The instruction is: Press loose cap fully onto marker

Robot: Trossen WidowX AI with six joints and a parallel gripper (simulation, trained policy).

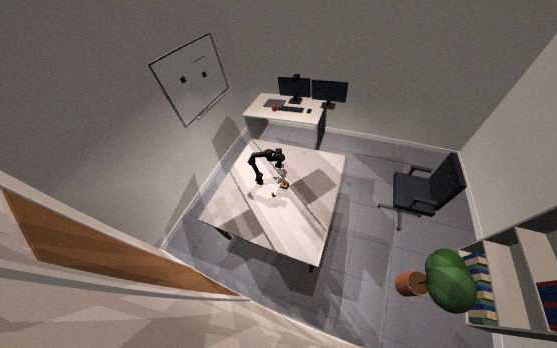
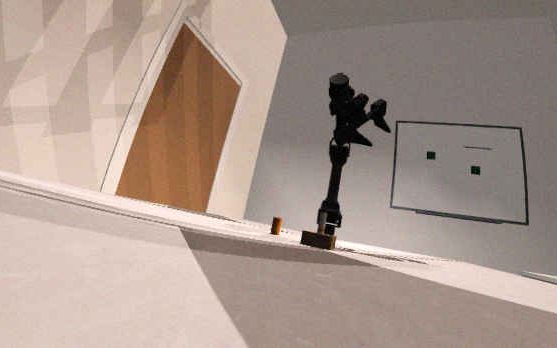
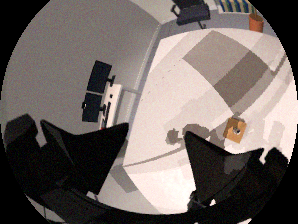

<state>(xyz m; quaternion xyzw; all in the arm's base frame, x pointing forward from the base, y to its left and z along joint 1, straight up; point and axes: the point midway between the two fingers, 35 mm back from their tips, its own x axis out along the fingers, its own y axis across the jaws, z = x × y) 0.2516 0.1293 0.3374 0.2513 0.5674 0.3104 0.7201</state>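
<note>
Now: gripper tip 40 mm past the orange cap, 270 mm to the left of it and 290 mm above it. Round my gripper tip: brown holder block (30 mm ahead, 120 mm to the right, 300 mm below).
</note>
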